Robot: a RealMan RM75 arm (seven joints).
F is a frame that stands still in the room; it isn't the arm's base.
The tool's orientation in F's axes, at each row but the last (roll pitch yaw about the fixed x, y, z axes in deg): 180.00, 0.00, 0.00; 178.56, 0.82, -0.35; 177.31, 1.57, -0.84; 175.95, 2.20, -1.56
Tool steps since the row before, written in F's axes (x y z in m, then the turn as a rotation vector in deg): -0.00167, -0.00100, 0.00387, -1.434, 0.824, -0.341; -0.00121, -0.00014, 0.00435, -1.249, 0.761, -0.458; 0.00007, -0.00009, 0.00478, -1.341, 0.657, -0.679; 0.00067, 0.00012, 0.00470, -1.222, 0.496, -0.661
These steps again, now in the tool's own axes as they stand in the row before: -0.00167, 0.00100, -0.00387, -1.434, -0.824, 0.341; -0.00127, 0.00026, -0.00433, -1.247, -0.765, 0.457; -0.00006, 0.00031, -0.00477, -1.331, -0.670, 0.685; 0.00049, 0.00020, -0.00472, -1.209, -0.511, 0.673
